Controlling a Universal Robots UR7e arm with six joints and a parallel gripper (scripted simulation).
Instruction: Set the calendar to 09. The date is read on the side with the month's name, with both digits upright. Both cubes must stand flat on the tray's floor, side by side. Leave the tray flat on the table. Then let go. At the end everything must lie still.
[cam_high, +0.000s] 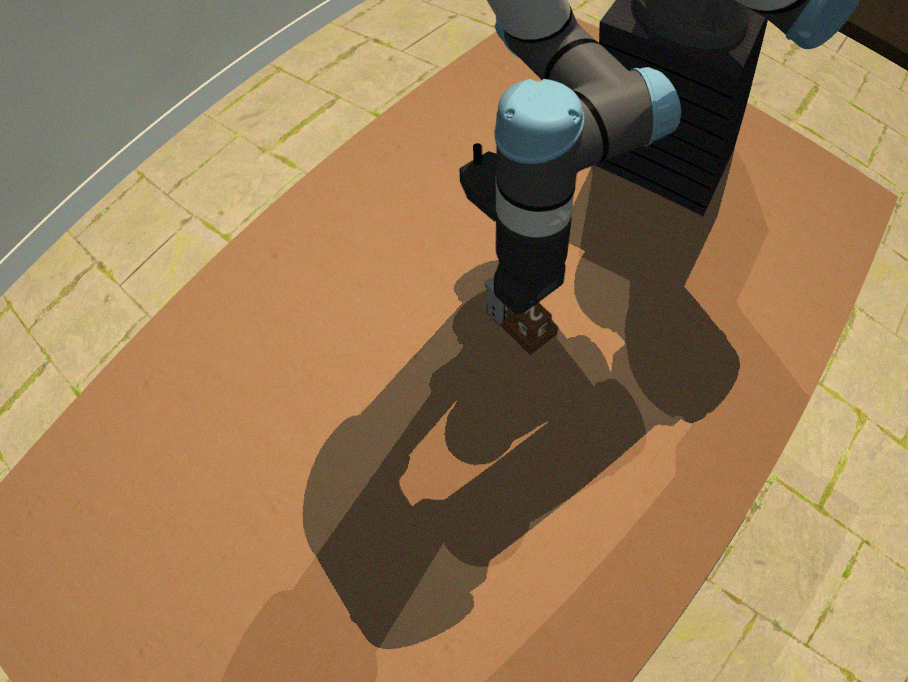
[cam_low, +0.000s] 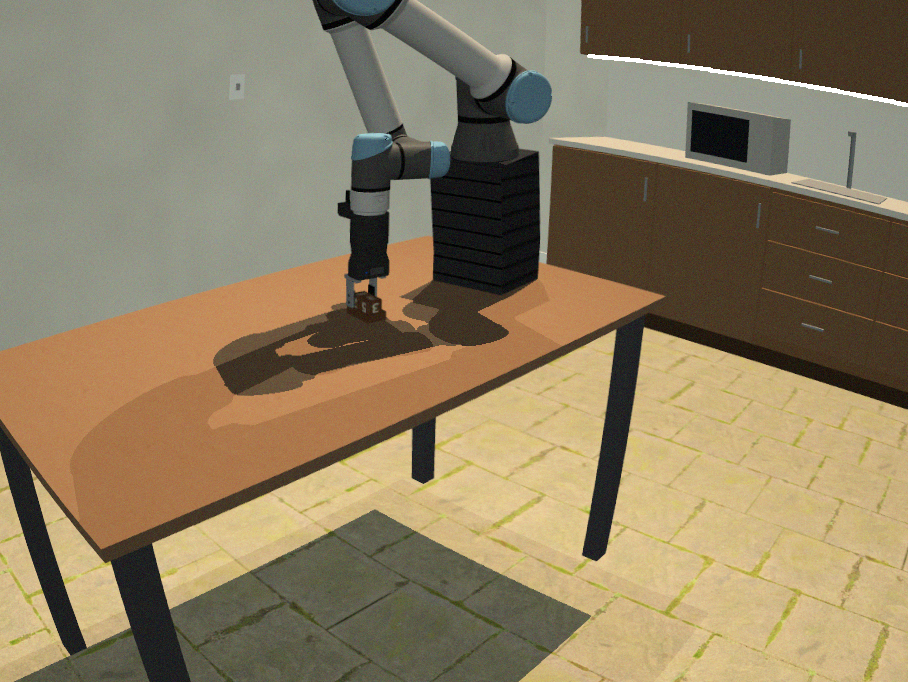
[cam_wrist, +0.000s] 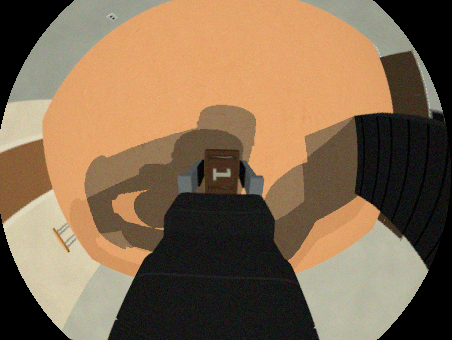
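My hand is 3 cm above the tray and 2 cm to the right of it. Also, from my hand: brown cube: 3 cm to the left, 1 cm below, 1 cm ahead.
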